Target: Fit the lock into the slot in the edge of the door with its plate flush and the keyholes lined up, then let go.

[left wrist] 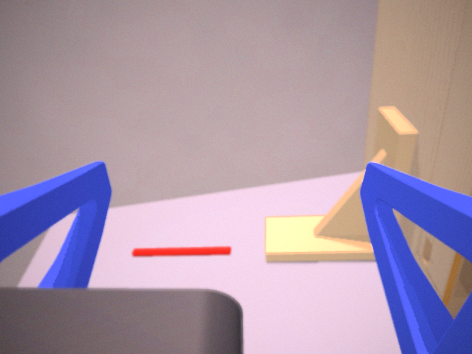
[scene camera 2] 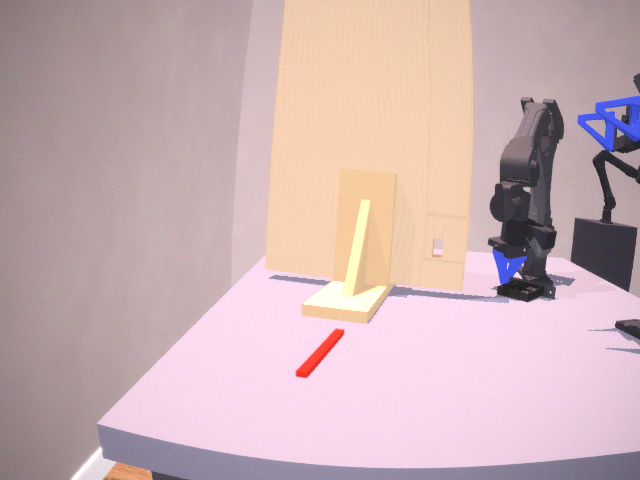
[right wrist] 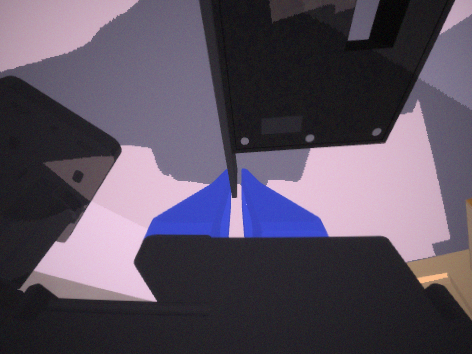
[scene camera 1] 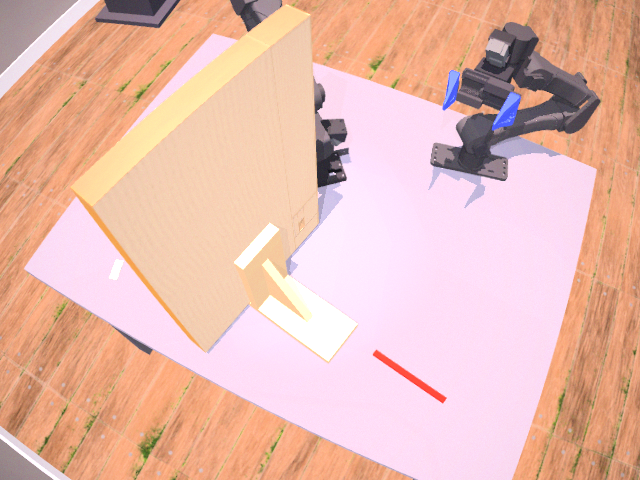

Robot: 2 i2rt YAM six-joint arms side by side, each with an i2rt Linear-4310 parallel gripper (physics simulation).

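Frame: origin at the left arm's base, x ahead, y left, z up, level; millimetres.
Seen in the pictures: left gripper, fingertip midpoint: (left wrist: 235, 177) (scene camera 2: 586, 113) (scene camera 1: 468, 117); right gripper, fingertip midpoint: (right wrist: 236, 176); left arm's base, link origin: (scene camera 1: 469, 162); right arm's base, link origin: (scene camera 2: 533, 277) (right wrist: 48, 187).
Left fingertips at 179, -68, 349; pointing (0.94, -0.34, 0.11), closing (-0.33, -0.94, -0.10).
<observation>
Offsets run from my left fingertips to a thing's top centre, as dx, dy, dz. "pt": to the spot under its first point. Level surfaces: height alone.
The dark lock @(-63, -277, -323) (scene camera 2: 518, 291) (right wrist: 310, 90) is low beside the base of my right arm; in the right wrist view it shows a broad case, a thin edge plate and a cut-out. My right gripper (scene camera 2: 504, 280) (right wrist: 236, 176) is shut to a narrow gap at the lock. The plate's end shows between the fingertips, with a gap beside it; no firm grip shows. The wooden door @(+255, -354, +240) (scene camera 1: 206, 155) (scene camera 2: 356, 87) (left wrist: 435, 65) stands upright with its keyhole opening near the lower right in scene camera 2; its edge slot is hidden. My left gripper (scene camera 1: 469, 118) (scene camera 2: 588, 113) (left wrist: 235, 177) is open and empty, high above the table.
A wooden support @(pt +329, -174, -331) (scene camera 1: 330, 330) (scene camera 2: 336, 308) (left wrist: 292, 237) with an upright and a brace stands against the door. A red bar @(+385, +3, -343) (scene camera 1: 409, 376) (scene camera 2: 320, 353) (left wrist: 181, 251) lies on the table @(dz -349) (scene camera 1: 439, 289) near it. The base of my right arm (right wrist: 45, 145) is close to the lock.
</observation>
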